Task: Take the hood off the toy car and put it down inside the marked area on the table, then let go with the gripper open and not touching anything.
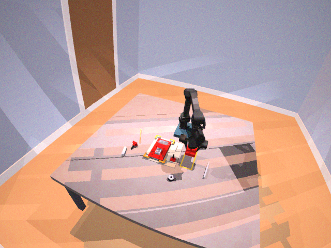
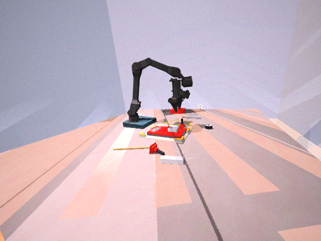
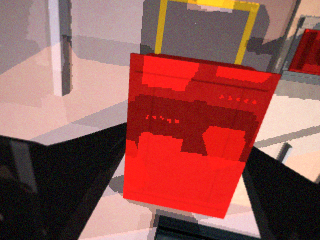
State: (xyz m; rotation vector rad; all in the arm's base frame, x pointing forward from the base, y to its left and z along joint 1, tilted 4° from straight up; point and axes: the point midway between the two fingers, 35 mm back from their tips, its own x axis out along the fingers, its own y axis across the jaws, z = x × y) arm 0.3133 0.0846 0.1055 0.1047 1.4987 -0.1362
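The grey bar lies 8 cm ahead of my gripper tip, 13 cm to the left of it and 8 cm below it. The rest, counted from my gripper tip: thin stick: 14 cm behind, 40 cm to the right, 9 cm below; dark ring: 20 cm ahead, 10 cm to the right, 8 cm below; red hood: right at my gripper tip.
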